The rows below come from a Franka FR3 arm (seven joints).
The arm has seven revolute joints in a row. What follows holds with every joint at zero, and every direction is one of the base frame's.
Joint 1 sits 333 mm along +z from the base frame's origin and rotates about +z.
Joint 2 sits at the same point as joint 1 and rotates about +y.
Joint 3 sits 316 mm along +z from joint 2 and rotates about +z.
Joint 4 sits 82.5 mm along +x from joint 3 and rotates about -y.
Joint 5 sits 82.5 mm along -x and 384 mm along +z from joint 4 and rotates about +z.
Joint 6 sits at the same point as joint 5 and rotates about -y.
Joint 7 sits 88 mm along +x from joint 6 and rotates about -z.
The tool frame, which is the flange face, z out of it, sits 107 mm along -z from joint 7; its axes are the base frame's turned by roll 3.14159, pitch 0 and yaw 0 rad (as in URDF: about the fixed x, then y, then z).
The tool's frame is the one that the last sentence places.
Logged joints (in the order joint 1, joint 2, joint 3, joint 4, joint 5, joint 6, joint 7), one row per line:
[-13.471, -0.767, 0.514, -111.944, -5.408, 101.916, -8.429]
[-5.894, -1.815, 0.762, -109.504, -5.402, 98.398, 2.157]
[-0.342, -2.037, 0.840, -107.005, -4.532, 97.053, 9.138]
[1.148, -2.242, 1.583, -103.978, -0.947, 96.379, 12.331]
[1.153, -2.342, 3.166, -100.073, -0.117, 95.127, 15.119]
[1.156, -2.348, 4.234, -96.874, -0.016, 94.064, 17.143]
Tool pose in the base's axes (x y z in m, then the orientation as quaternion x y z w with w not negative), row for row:
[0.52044, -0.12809, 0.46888, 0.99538, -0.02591, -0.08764, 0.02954]
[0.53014, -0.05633, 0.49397, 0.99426, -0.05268, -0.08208, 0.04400]
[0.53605, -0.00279, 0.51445, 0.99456, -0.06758, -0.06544, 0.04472]
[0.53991, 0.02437, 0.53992, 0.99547, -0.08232, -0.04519, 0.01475]
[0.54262, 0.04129, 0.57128, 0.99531, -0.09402, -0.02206, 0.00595]
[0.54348, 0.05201, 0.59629, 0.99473, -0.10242, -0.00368, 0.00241]
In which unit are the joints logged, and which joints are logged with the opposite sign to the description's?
The joints are logged in degrees. Opposite sign: none.
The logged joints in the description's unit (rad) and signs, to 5 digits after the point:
[-0.23511, -0.01339, 0.00897, -1.95379, -0.09439, 1.77877, -0.14711]
[-0.10287, -0.03168, 0.01330, -1.91121, -0.09428, 1.71737, 0.03765]
[-0.00597, -0.03555, 0.01466, -1.86759, -0.07910, 1.69389, 0.15949]
[0.02004, -0.03913, 0.02763, -1.81476, -0.01653, 1.68213, 0.21522]
[0.02012, -0.04088, 0.05526, -1.74660, -0.00204, 1.66028, 0.26388]
[0.02018, -0.04098, 0.07390, -1.69077, -0.00028, 1.64173, 0.29920]

